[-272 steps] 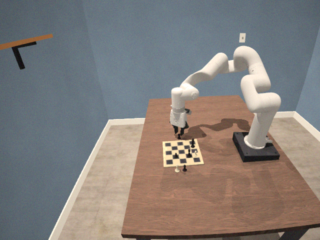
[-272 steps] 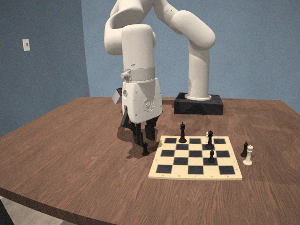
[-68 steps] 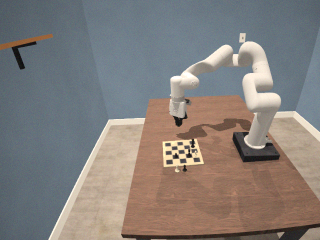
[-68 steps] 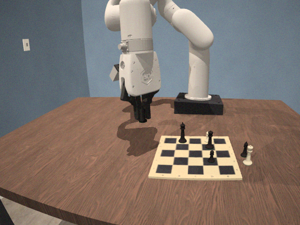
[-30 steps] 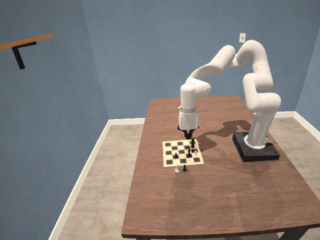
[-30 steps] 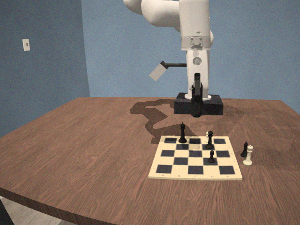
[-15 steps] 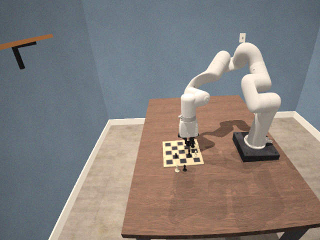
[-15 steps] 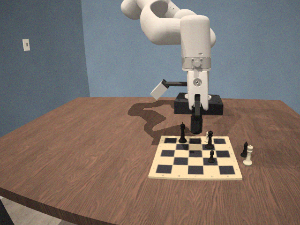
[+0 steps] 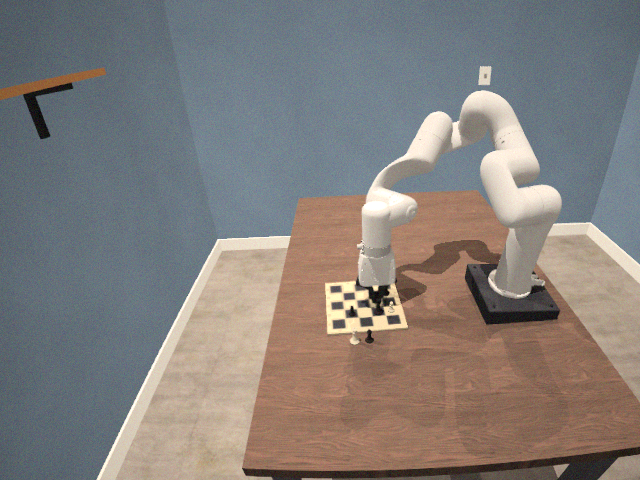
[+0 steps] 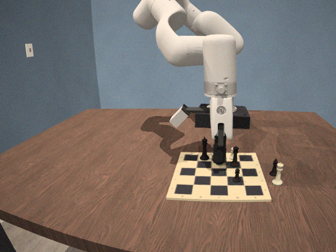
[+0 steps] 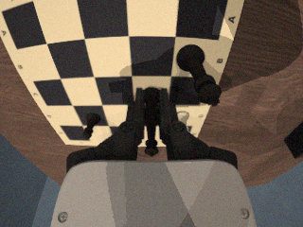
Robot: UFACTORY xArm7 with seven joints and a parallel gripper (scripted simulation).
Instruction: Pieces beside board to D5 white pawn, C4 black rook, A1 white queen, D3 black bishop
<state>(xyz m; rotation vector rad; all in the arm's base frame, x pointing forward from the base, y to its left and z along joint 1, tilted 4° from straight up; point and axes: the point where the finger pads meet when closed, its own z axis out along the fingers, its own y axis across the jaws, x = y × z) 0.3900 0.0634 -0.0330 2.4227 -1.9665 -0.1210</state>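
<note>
My hand is 4 cm short of the chessboard, 1 cm to the right of it and 4 cm above it. Round my hand: white queen 5 cm ahead, 15 cm to the left, 1 cm below; then black pawn 6 cm ahead, 5 cm to the left, 2 cm below; then white pawn 4 cm behind, 3 cm to the left, 2 cm below.
</note>
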